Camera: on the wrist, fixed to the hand. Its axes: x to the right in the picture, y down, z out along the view.
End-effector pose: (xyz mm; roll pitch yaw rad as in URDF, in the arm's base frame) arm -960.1 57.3 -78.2 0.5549 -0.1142 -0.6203
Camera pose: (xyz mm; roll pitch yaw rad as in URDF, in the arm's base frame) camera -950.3 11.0 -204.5 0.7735 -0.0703 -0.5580
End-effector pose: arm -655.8 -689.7 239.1 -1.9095 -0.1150 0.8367
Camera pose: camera -609.9 -722.7 361.6 -1.6766 -0.1097 0.7604
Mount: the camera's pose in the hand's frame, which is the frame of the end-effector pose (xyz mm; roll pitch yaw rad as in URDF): 20.3 -95.4 -93.2 0.2254 0.0699 0.0299
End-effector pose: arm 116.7 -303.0 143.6 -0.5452 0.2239 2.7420
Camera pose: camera 155.2 -178.2 109.6 -0.3237 0.2991 2.7308
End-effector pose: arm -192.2 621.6 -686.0 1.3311 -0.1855 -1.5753
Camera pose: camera -124.5 580.2 -795.1 1.5409 -0.1974 -1.4988
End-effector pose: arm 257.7 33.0 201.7 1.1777 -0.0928 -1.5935
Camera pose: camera 306.5 0.2 80.3 1.3950 -0.0933 -1.5172
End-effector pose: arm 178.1 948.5 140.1 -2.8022 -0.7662 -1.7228
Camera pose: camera 246.7 1007.1 240.4 -2.5240 -0.8208 -1.7982
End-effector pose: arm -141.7 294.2 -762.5 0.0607 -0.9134 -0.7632
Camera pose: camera -138.1 166.8 -806.8 0.2456 -0.8448 -0.7120
